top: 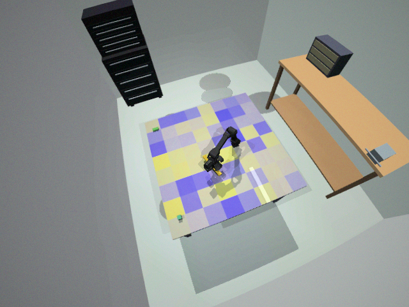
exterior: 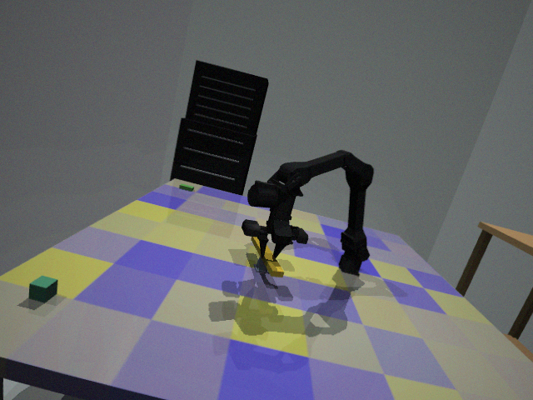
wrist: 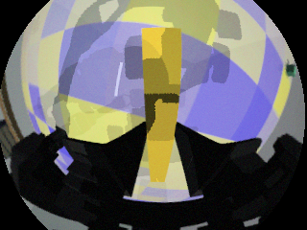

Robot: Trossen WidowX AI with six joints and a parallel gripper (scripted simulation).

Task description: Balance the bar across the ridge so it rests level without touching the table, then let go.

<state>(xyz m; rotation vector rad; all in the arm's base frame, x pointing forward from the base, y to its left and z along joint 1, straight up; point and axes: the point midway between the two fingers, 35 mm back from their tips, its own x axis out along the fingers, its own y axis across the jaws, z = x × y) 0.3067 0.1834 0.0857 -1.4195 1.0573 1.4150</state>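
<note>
Right now my gripper tip is 30 mm to the left of the yellow bar and 10 mm short of it. Also, from my gripper tip: flat green block (680 mm to the right, 430 mm ahead, 40 mm below); teal cube (430 mm ahead, 320 mm to the left, 30 mm below).
</note>
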